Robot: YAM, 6 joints.
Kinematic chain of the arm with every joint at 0, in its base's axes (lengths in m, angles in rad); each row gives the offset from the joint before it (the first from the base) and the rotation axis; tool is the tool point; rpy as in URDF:
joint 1: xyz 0 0 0.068 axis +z
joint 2: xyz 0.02 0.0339 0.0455 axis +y
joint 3: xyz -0.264 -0.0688 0 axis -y
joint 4: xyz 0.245 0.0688 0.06 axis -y
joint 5: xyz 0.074 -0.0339 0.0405 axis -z
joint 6: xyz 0.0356 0 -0.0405 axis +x
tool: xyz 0 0 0 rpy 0 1.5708 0
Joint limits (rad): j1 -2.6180..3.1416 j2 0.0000..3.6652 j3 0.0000..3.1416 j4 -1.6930..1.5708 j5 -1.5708..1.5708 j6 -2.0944..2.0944
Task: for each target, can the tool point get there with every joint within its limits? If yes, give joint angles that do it. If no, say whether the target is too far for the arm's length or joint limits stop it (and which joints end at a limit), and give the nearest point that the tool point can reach.
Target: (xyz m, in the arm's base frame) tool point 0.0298 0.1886 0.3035
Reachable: yes | joints 1.3281 0.8917 0.8250 -0.5257 -0.4773 -1.4891
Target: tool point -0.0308 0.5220 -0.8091
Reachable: no: too far | nearest point -0.0216 0.3666 -0.3604 | short by 0.475 m
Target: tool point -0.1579 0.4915 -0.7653
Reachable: no: too far | nearest point -0.1134 0.3529 -0.3591 | short by 0.431 m
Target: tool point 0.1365 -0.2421 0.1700
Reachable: yes | joints -1.0825 1.5174 0.8372 -0.4771 -0.1981 1.3905
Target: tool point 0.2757 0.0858 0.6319
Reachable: yes | joints 0.3754 1.7577 2.2001 0.9002 0.6416 -0.8980
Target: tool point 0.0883 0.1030 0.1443
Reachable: yes | joints 0.6160 1.0550 0.3496 -0.6769 -1.1897 -1.2461
